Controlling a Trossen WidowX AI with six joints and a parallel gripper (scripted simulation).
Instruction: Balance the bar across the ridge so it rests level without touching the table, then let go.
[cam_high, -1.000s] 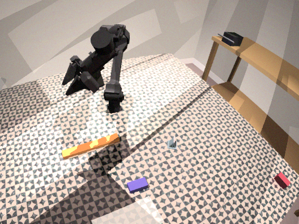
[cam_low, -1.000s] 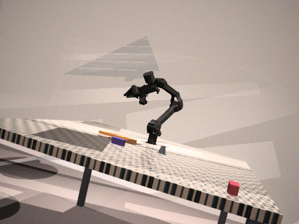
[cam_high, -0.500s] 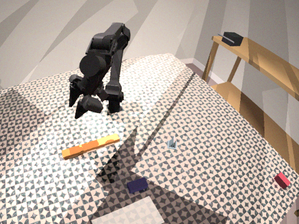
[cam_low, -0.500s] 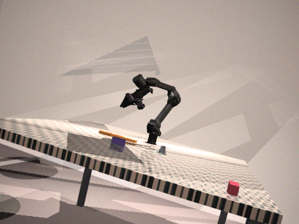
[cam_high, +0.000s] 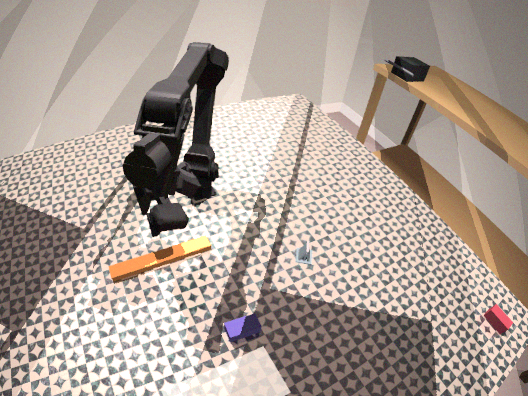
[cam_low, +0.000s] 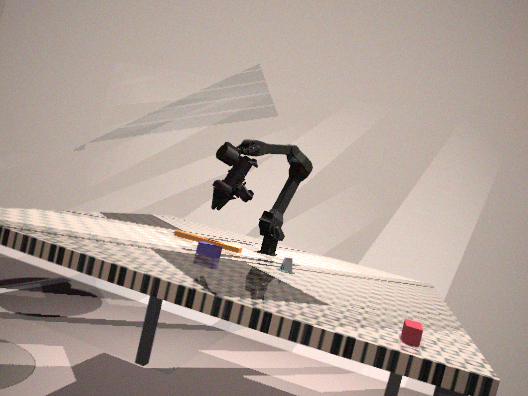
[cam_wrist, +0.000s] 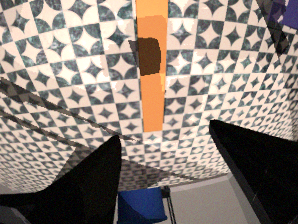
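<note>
Right now the orange bar is 11 cm below my gripper tip and 1 cm ahead of it. From my gripper tip the other things lie so: red block: 68 cm to the left, 57 cm ahead, 11 cm below; purple block: 24 cm ahead, 11 cm below, 10 cm to the left.
</note>
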